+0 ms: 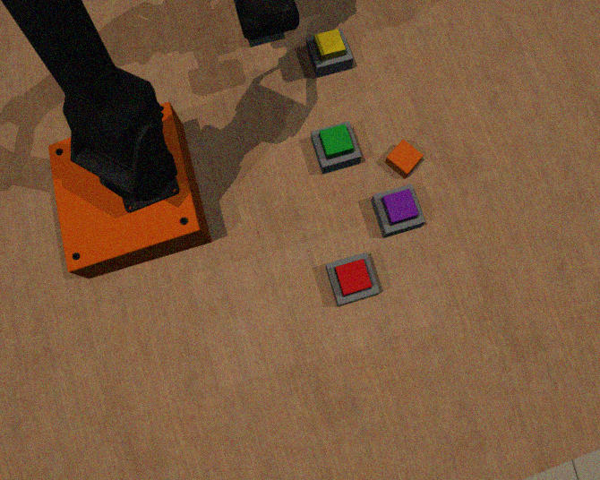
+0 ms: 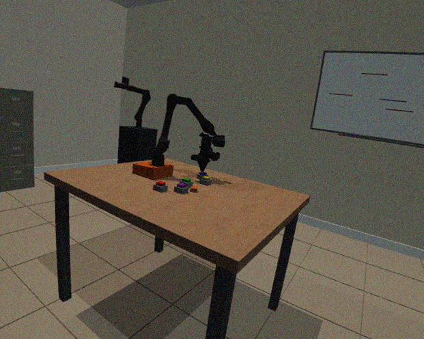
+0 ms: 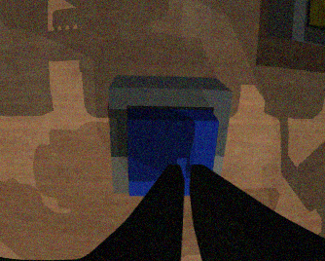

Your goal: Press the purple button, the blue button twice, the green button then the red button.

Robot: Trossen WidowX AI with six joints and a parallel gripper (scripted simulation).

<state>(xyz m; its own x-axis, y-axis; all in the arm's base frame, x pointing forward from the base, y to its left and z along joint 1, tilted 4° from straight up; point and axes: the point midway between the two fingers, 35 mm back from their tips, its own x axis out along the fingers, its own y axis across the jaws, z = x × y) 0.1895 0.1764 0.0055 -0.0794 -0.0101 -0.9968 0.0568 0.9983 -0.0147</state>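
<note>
Now: the green button 3 cm ahead of my gripper tip, 20 cm to the right of it and 1 cm below it. Round my gripper tip: blue button (1 cm below); yellow button (7 cm ahead, 7 cm to the right, 1 cm below); orange block (10 cm ahead, 24 cm to the right, 3 cm below).
</note>
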